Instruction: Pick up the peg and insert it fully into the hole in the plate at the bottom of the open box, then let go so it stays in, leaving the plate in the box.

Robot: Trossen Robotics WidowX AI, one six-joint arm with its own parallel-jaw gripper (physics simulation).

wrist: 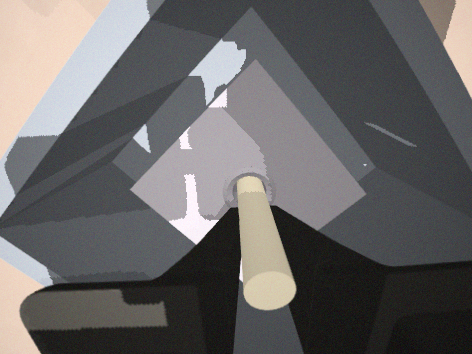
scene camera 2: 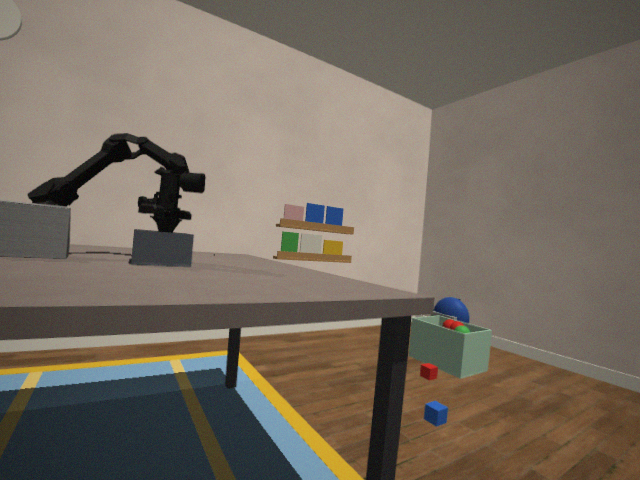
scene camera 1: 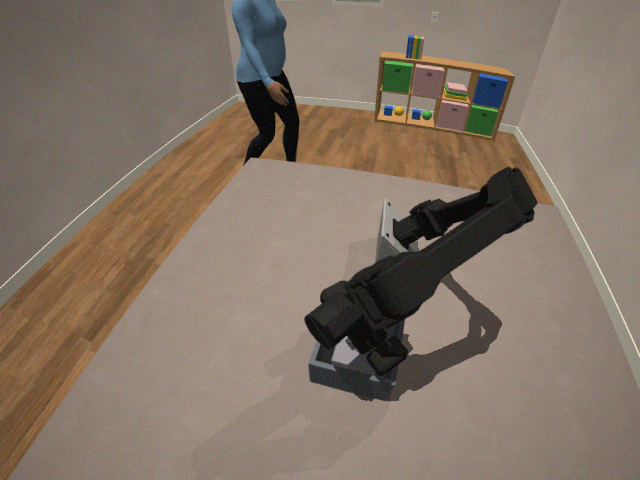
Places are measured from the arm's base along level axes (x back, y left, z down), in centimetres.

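Where they show: gripper, fingertip midpoint: [wrist: 253, 215] [scene camera 1: 357, 344]; arm's base, origin of the base link: [scene camera 2: 42, 221] [scene camera 1: 400, 234].
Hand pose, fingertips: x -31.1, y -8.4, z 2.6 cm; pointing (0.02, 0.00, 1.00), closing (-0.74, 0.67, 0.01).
Observation:
Things, the pixels of their top centre, and the offset from my fingertips. Level surfaces: height alone.
- pale cream round peg, middle of its top: [wrist: 267, 289] dz -5.0, dx +0.4, dy +0.5 cm
- light grey plate, middle of its top: [wrist: 249, 194] [scene camera 1: 358, 345] dz +1.2, dx +0.4, dy +0.4 cm
- open dark grey box, middle of its top: [wrist: 256, 236] [scene camera 1: 360, 337] [scene camera 2: 162, 231] dz -2.5, dx +0.4, dy +0.4 cm
- same table, its level: dz +7.2 cm
A pale cream round peg [wrist: 265, 240] is between the fingertips of my gripper [wrist: 253, 215], which is shut on it. In the wrist view the peg's far end lies over the hole of the light grey plate [wrist: 305, 165] [scene camera 1: 343, 354], inside the hole's ringed rim; how deep it reaches cannot be told. The plate lies on the bottom of the open dark grey box [scene camera 1: 330, 377] [scene camera 2: 162, 249] [wrist: 420, 215]. In the second scene view my fingertips reach down to the box's rim, and the near wall hides the tips and the peg.
The arm's light grey mounting block [scene camera 1: 385, 237] [scene camera 2: 36, 229] stands on the same table [scene camera 1: 206, 310] [scene camera 2: 310, 289], behind the box in the first scene view. The box's walls rise around the plate. A person [scene camera 1: 266, 46] stands beyond the table's far edge.

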